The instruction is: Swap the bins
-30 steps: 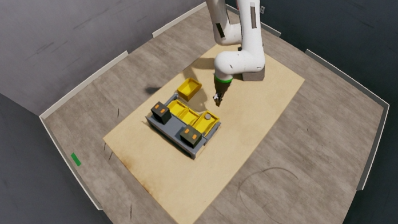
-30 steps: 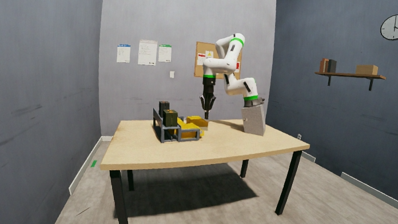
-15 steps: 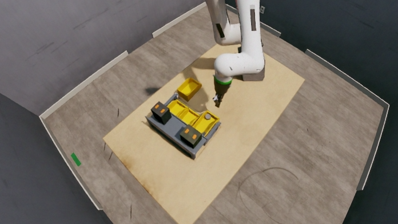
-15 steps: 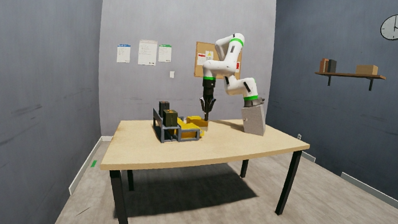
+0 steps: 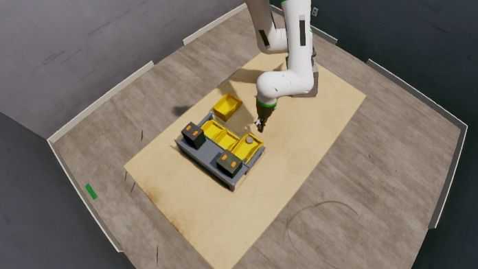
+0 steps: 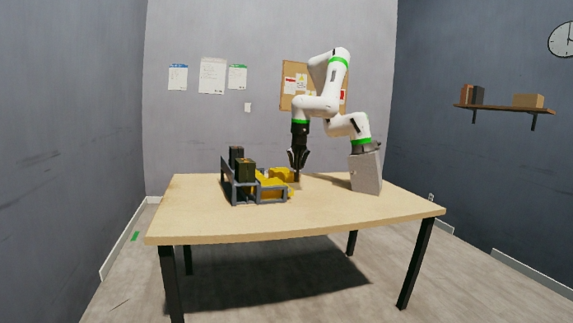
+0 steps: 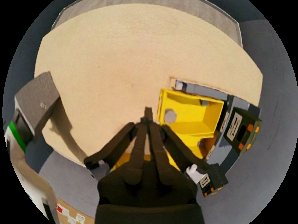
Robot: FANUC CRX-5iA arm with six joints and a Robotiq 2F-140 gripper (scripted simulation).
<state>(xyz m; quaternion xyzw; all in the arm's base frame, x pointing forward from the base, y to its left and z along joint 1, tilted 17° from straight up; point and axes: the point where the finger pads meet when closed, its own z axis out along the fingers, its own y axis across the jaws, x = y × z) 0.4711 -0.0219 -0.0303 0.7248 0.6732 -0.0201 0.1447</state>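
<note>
The grey round part is 6 cm ahead of my hand, 3 cm to the right of it and 8 cm below it. The rest, counted from my hand: grey shelf 19 cm ahead, 13 cm to the right, 5 cm below.
</note>
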